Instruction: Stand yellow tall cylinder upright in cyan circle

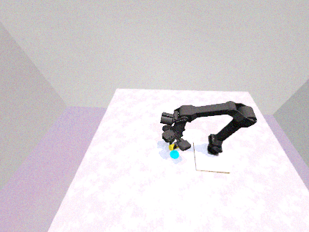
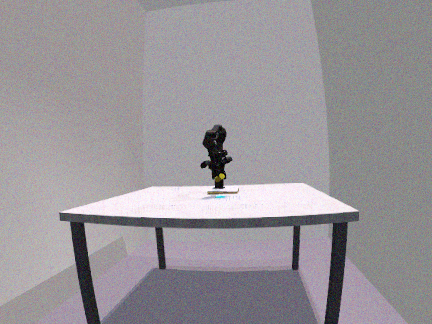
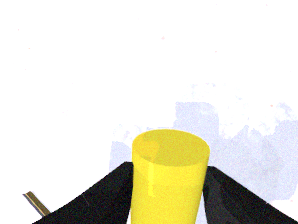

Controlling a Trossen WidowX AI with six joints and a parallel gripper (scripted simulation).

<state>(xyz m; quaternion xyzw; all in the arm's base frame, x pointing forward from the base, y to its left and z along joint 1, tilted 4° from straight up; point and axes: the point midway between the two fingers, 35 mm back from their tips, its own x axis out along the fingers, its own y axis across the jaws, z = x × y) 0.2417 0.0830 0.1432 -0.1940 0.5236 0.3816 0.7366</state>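
The cyan circle is 12 cm below my gripper tip, 2 cm to the right of it and 2 cm behind it. Also, from my gripper tip: yellow tall cylinder (1 cm to the right, 1 cm below, 1 cm behind).
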